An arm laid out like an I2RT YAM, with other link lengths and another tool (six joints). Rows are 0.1 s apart.
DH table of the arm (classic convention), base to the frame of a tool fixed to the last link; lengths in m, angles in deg. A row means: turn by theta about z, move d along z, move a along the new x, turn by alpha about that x. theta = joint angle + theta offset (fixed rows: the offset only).
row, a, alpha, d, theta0
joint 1, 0.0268, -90, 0.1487, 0
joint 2, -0.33, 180, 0, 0
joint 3, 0.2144, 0, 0, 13.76
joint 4, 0.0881, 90, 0.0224, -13.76
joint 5, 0, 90, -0.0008, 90
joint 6, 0.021, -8.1, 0.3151, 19.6
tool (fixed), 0, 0, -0.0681, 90
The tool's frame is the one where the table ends.
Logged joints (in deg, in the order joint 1, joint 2, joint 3, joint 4, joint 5, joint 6), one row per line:
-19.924, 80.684, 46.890, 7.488, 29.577, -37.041
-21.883, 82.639, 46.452, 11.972, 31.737, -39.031
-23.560, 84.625, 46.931, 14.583, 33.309, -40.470
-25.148, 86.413, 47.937, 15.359, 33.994, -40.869
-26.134, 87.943, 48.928, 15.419, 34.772, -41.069
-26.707, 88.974, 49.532, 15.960, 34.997, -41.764
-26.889, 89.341, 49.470, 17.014, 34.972, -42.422
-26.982, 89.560, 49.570, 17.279, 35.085, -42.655
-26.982, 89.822, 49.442, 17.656, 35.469, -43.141
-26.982, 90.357, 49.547, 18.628, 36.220, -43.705
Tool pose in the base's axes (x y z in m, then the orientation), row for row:
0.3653, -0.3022, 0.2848, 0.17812, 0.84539, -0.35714, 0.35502
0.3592, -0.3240, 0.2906, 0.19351, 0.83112, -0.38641, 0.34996
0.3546, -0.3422, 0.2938, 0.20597, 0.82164, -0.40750, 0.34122
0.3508, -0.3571, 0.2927, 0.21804, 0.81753, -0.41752, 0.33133
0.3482, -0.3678, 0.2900, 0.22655, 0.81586, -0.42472, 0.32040
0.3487, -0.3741, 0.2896, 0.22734, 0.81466, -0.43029, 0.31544
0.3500, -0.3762, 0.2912, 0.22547, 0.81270, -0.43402, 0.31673
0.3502, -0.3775, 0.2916, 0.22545, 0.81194, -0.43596, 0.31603
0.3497, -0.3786, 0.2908, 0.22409, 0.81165, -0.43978, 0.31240
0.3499, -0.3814, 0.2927, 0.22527, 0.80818, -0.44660, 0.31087
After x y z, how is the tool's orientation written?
As a quaternion, x y z w.
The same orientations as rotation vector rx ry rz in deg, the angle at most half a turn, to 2 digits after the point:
26.37, 125.16, -52.88
28.72, 123.35, -57.35
30.70, 122.46, -60.73
32.65, 122.43, -62.53
34.11, 122.84, -63.95
34.31, 122.96, -64.94
34.01, 122.58, -65.47
34.02, 122.51, -65.78
33.87, 122.69, -66.48
34.08, 122.26, -67.56

